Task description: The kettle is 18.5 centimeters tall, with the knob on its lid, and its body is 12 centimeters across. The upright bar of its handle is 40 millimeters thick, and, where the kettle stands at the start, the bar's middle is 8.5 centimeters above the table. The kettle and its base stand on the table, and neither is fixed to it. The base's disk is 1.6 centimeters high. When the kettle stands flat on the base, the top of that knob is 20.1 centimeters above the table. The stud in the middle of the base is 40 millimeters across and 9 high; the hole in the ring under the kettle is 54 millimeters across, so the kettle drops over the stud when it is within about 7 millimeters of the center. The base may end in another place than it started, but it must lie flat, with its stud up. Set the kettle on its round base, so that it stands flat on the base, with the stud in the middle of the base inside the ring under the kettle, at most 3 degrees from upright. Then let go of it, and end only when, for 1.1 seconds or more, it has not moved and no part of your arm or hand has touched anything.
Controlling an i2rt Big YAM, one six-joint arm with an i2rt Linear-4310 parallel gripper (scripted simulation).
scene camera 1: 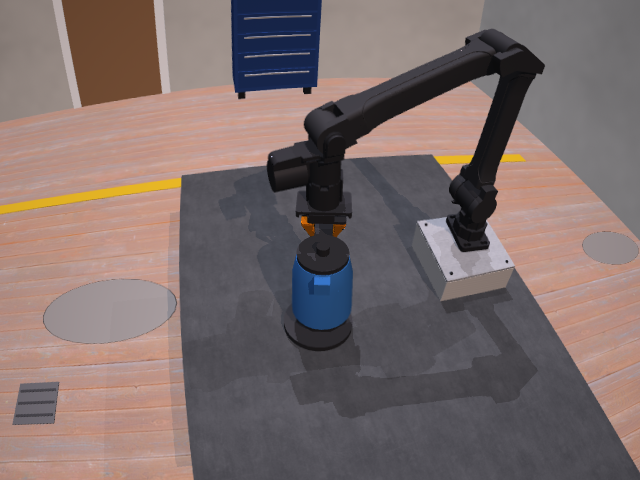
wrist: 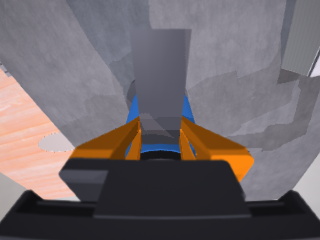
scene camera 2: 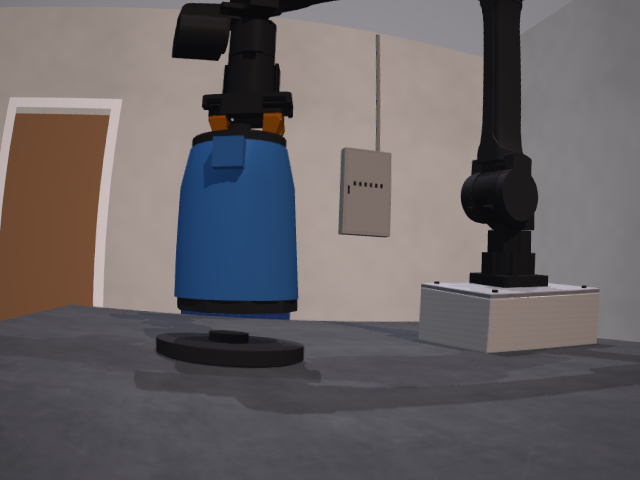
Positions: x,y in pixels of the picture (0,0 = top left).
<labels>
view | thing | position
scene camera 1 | gripper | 323,241
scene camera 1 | black round base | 314,341
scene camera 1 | blue kettle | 322,266
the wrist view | gripper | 160,120
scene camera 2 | black round base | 223,348
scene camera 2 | blue kettle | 236,253
</labels>
